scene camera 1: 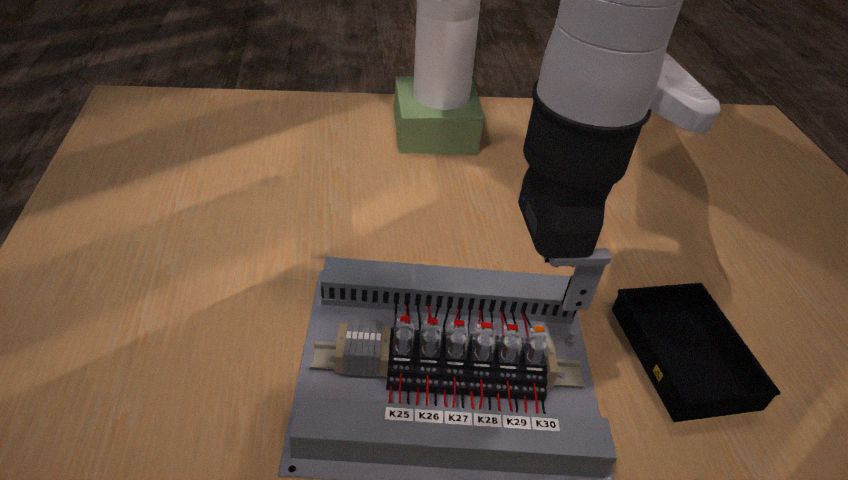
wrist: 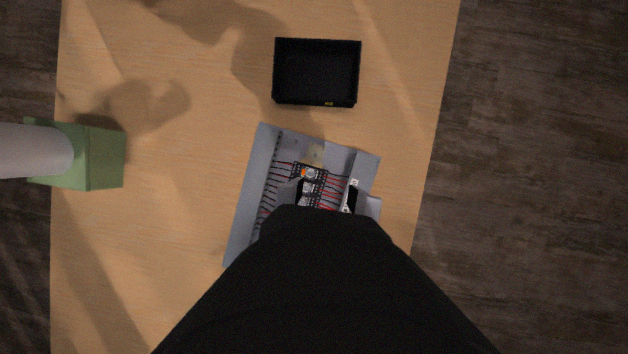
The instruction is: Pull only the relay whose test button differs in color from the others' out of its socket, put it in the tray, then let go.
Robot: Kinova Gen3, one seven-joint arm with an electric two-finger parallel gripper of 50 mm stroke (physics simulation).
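Frame: origin at the arm's base, x ahead, y left, z up, level; millimetres.
Seen in the pictures: gripper, fingertip midpoint: (scene camera 1: 564, 282) (wrist: 325, 191); arm's base at its link origin: (scene camera 1: 441, 94) (wrist: 52, 151).
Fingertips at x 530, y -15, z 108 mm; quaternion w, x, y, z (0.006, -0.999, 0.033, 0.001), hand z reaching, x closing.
Note:
Pixels of each thing's top centre, then the offset from my fingertips to it.
- relay with the orange test button, top centre: (scene camera 1: 540, 334) (wrist: 307, 173) dx -29, dy +12, dz -108 mm
- K29 at its top centre: (scene camera 1: 513, 332) (wrist: 303, 188) dx -35, dy -15, dz -108 mm
- black tray at its top centre: (scene camera 1: 694, 337) (wrist: 315, 69) dx -32, dy +207, dz -142 mm
- grey panel at its top centre: (scene camera 1: 449, 363) (wrist: 298, 210) dx -47, dy -73, dz -167 mm
- raised rear duct at its top centre: (scene camera 1: 451, 278) (wrist: 249, 201) dx -143, dy -53, dz -134 mm
- front duct at its top centre: (scene camera 1: 455, 426) dx +48, dy -93, dz -134 mm
The relay with the orange test button (scene camera 1: 537, 349) (wrist: 310, 173) sits upright in its socket at the K30 end of the row. The other relays, such as the one above K29 (scene camera 1: 510, 346), have red buttons and sit in their sockets. My gripper (scene camera 1: 569, 295) (wrist: 325, 191) is open and empty, above the panel's right part. In the scene view one finger shows by the right end of the rear duct; the other is hidden. In the wrist view the fingertips overlap the relay row and the label strip. The black tray (scene camera 1: 720, 404) (wrist: 300, 104) lies right of the panel, with no relay in it.
The grey panel (scene camera 1: 342, 410) (wrist: 337, 149) has a raised rear duct (scene camera 1: 440, 279) (wrist: 251, 175) and a front duct (scene camera 1: 452, 449). Wires run on both sides of the relays. Terminal blocks (scene camera 1: 363, 353) stand left of the row. A green block (scene camera 1: 439, 135) (wrist: 106, 157) carries a white column behind.

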